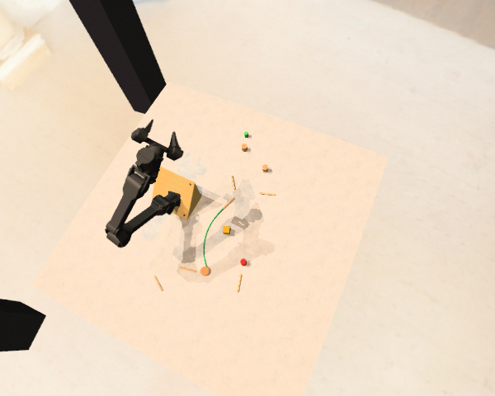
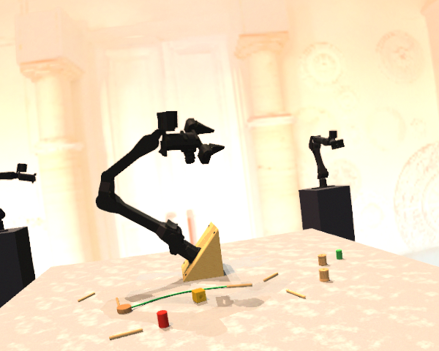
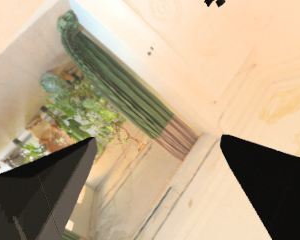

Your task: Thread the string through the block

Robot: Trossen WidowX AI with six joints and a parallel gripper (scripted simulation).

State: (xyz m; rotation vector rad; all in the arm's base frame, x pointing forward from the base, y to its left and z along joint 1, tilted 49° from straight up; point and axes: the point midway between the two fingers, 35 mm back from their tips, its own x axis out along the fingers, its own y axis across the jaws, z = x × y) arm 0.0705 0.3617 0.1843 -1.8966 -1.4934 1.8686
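Now: the yellow block 45 cm below my gripper tip, 27 cm ahead of it and 18 cm to the right of it. Round my gripper tip: green peg: 45 cm below, 33 cm to the left, 17 cm ahead; then round wooden button: 46 cm below, 39 cm to the right, 25 cm ahead; then thin wooden stick: 46 cm below, 22 cm ahead, 7 cm to the right.
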